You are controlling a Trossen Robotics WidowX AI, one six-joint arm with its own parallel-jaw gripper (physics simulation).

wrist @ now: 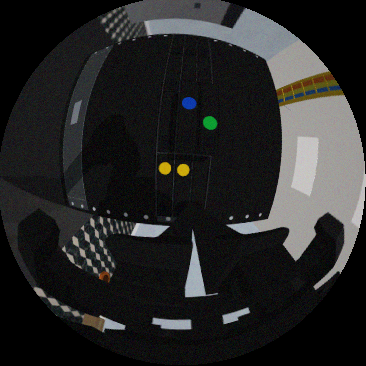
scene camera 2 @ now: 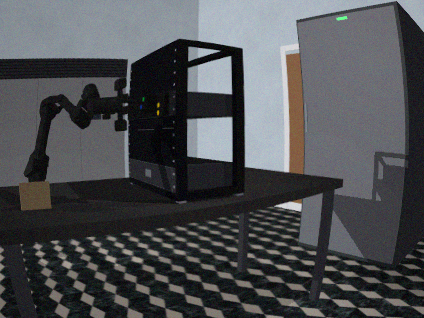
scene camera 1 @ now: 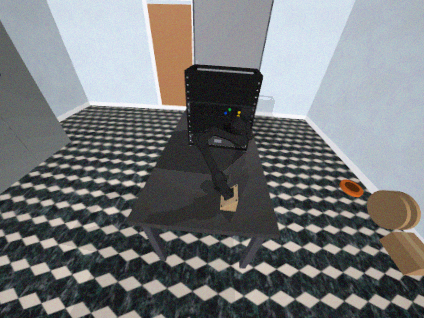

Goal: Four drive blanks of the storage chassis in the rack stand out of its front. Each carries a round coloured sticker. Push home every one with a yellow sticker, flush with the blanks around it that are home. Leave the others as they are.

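In the wrist view the blue sticker [wrist: 189, 103] [scene camera 1: 225, 113] [scene camera 2: 141, 107] and green sticker [wrist: 210, 123] [scene camera 1: 229, 109] [scene camera 2: 143, 99] sit on dark blanks, with dark gaps beside the blue one's blank, which looks proud. Two yellow stickers, the first [wrist: 165, 168] [scene camera 1: 238, 116] [scene camera 2: 158, 112] and the second [wrist: 183, 170] [scene camera 1: 239, 112] [scene camera 2: 158, 105], sit side by side; their blanks look about level with those around them, but the dark picture leaves exact depth unclear. My gripper [wrist: 191, 207] [scene camera 2: 131, 104] is shut and empty, in front of the chassis. Its fingertips are hard to make out; contact cannot be told.
The black rack [scene camera 1: 188, 107] [scene camera 2: 181, 150] stands on the dark table [scene camera 1: 200, 215] [scene camera 2: 280, 182]. A lighter grey unit [scene camera 2: 152, 174] sits low in the rack. A tan block [scene camera 1: 230, 204] [scene camera 2: 35, 195] is by the arm's base. A grey cabinet [scene camera 2: 352, 125] stands behind.
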